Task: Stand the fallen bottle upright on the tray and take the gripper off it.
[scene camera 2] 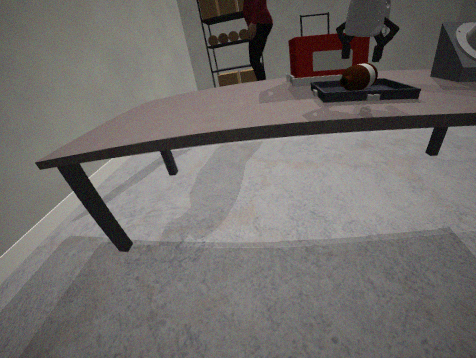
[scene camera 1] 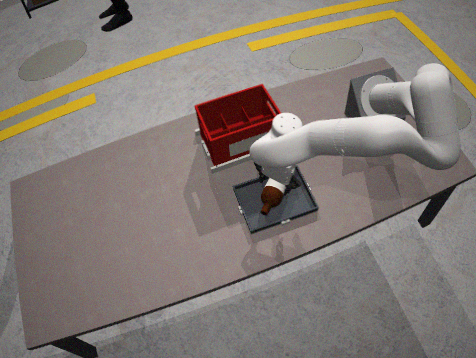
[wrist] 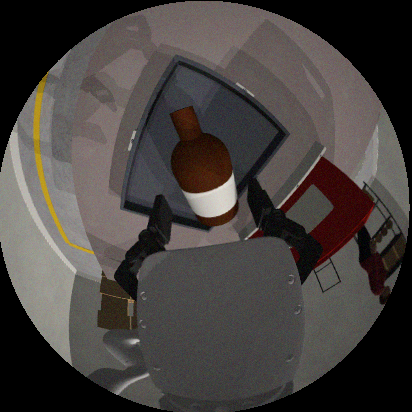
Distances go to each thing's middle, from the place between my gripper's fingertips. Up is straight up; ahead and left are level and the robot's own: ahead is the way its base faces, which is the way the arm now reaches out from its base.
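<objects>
Brown bottle point(scene camera 2: 358, 77): my hand 10 mm to the left of it, 50 mm above it. Pale rail point(wrist: 311, 157), from my hand: 10 mm behind, 200 mm to the right, 80 mm below. Of the things named here, going by their middles, nearest to my hand: the bottle.
</objects>
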